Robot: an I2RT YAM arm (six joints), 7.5 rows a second.
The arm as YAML. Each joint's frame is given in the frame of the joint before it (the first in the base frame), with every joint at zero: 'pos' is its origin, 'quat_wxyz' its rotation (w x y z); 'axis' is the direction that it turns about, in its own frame. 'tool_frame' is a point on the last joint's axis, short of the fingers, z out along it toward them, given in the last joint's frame.
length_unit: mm
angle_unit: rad
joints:
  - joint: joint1
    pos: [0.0, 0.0, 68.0]
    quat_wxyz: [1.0, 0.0, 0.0, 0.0]
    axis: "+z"
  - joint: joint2
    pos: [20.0, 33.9, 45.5]
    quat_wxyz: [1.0, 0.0, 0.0, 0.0]
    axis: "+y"
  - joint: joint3
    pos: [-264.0, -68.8, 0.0]
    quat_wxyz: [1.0, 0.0, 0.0, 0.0]
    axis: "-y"
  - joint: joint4
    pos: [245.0, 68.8, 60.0]
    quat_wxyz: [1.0, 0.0, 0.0, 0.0]
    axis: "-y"
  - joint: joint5
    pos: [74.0, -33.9, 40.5]
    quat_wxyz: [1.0, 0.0, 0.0, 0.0]
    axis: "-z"
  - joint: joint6
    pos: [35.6, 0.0, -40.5]
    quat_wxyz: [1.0, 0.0, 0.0, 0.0]
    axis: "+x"
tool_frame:
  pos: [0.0, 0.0, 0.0]
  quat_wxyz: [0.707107, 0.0, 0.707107, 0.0]
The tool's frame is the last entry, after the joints.
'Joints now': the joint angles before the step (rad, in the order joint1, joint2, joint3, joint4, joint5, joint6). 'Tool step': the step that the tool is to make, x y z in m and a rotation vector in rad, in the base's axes. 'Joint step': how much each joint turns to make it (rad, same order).
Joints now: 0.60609, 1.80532, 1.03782, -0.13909, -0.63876, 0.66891
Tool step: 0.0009, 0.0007, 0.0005, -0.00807, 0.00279, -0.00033
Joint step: 0.00053, 0.00392, 0.01016, -0.01492, 0.00451, -0.00300
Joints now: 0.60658, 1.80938, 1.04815, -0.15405, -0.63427, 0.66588
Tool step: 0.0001, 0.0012, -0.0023, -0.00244, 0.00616, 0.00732
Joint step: 0.00221, 0.00901, 0.00327, -0.00304, -0.00430, -0.00391
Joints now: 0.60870, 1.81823, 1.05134, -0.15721, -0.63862, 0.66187
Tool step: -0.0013, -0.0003, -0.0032, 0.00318, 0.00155, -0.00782
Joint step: 0.00160, 0.00096, -0.01547, 0.02409, 0.00292, 0.01196
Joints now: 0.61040, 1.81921, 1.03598, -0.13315, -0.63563, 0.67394
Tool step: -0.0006, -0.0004, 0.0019, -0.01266, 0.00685, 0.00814
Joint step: 0.00007, -0.00314, 0.01053, -0.03416, 0.00031, -0.01283
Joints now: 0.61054, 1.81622, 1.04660, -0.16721, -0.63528, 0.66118
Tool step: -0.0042, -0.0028, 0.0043, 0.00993, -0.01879, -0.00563
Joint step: 0.00080, -0.02998, -0.02480, 0.01850, 0.00598, 0.00439
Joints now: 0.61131, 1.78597, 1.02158, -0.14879, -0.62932, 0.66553
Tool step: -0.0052, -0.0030, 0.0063, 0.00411, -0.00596, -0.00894
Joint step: 0.00206, -0.03562, -0.01870, -0.00345, 0.00683, 0.01064
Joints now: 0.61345, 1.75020, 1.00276, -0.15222, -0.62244, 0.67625
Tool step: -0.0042, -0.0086, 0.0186, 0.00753, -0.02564, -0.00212
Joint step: -0.01350, -0.06721, -0.00023, -0.05178, -0.00058, -0.01742
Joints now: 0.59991, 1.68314, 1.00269, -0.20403, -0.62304, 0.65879
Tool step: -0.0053, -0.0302, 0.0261, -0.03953, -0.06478, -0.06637
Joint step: -0.06324, -0.12635, -0.01955, -0.10121, 0.05463, -0.04941
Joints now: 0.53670, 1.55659, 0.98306, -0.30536, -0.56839, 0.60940
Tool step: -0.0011, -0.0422, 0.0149, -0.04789, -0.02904, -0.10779
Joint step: -0.11561, -0.10242, -0.02519, -0.09876, 0.03850, -0.04833
